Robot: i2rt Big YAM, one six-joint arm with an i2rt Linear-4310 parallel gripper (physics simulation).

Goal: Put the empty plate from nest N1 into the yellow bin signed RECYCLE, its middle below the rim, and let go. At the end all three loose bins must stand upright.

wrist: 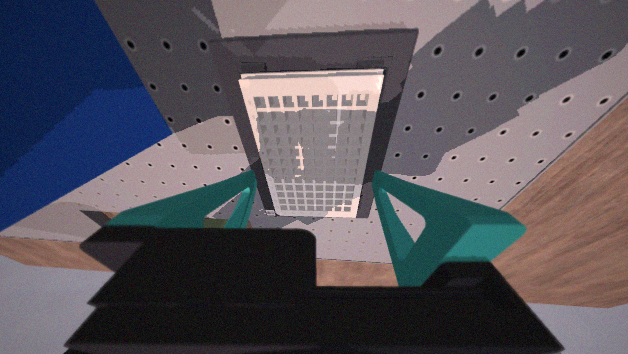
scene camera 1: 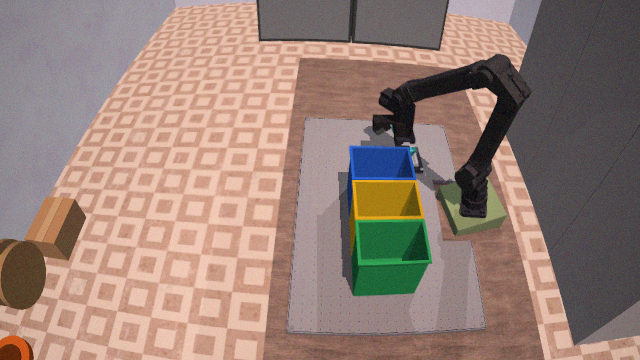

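Seen in the pictures: gripper, fingertip midpoint: (wrist: 314, 177); arm's base, link origin: (scene camera 1: 473, 202).
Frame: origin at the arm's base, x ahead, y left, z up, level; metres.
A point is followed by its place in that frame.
Note:
The white gridded plate (scene camera 1: 415, 161) {x 0.212, y -0.144, z -0.012 m} (wrist: 311, 145) {x 0.290, y -0.154, z -0.011 m} lies flat in a dark nest frame (scene camera 1: 420, 170) {x 0.190, y -0.121, z -0.027 m} (wrist: 400, 60) {x 0.351, y -0.193, z -0.025 m} beside the blue bin. Its wells look empty; no N1 label is readable. My gripper (scene camera 1: 408, 147) {x 0.266, y -0.162, z -0.006 m} (wrist: 314, 177) {x 0.266, y -0.162, z -0.006 m} is open and empty, its teal fingertips appearing at either side of the plate's near part in the wrist view. Their exact height over the plate is hard to tell. The yellow bin (scene camera 1: 387, 200) {x 0.288, y 0.118, z 0.065 m} stands upright between the blue bin (scene camera 1: 382, 164) {x 0.323, y -0.011, z 0.075 m} (wrist: 55, 100) {x 0.295, y -0.020, z 0.014 m} and the green bin (scene camera 1: 387, 277) {x 0.250, y 0.367, z 0.068 m}, both also upright. The RECYCLE sign does not show.
The bins stand in a close row on a grey perforated mat (scene camera 1: 320, 300) {x 0.407, y 0.420, z -0.036 m} (wrist: 505, 105) {x 0.344, y -0.284, z -0.037 m}. The arm's base stands on a green block (scene camera 1: 480, 227) {x -0.033, y 0.077, z -0.025 m} to their right. The blue bin's wall rises close to the left of the nest in the wrist view.

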